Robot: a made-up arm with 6 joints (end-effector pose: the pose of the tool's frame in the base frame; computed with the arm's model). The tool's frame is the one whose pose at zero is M. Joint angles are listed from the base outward.
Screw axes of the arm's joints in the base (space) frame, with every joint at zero. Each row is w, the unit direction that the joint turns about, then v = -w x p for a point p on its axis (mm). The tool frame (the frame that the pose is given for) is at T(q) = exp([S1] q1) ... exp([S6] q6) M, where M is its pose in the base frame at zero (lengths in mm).
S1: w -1 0 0 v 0 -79 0
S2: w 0 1 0 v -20 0 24
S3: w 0 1 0 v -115 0 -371
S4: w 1 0 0 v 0 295 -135
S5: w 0 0 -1 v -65 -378 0
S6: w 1 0 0 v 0 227 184
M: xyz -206 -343 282 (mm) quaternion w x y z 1 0 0 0
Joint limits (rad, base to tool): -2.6..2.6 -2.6..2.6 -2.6..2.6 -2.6..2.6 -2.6..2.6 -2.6..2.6
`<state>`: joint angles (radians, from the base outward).
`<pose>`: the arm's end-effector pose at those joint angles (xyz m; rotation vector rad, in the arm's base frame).
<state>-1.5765 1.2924 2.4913 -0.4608 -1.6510 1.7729</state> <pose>-0.1419 -0.5651 0.2167 0.9881 -1.2613 0.3017</pose>
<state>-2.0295 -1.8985 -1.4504 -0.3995 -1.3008 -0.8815</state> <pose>-0.2141 0.6225 0.5899 -1.1972 0.3282 -2.0992</pose>
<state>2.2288 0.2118 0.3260 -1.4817 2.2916 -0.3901</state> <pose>-0.6183 0.2362 -0.3342 1.4675 2.0222 -0.1555</pose>
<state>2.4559 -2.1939 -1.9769 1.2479 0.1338 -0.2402</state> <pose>-0.1094 -0.2182 0.4078 -0.7976 -0.4073 -2.3364</pose>
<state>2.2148 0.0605 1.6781 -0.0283 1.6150 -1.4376</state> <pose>-0.0467 0.2480 0.0110 0.6761 -0.7000 1.4107</pose>
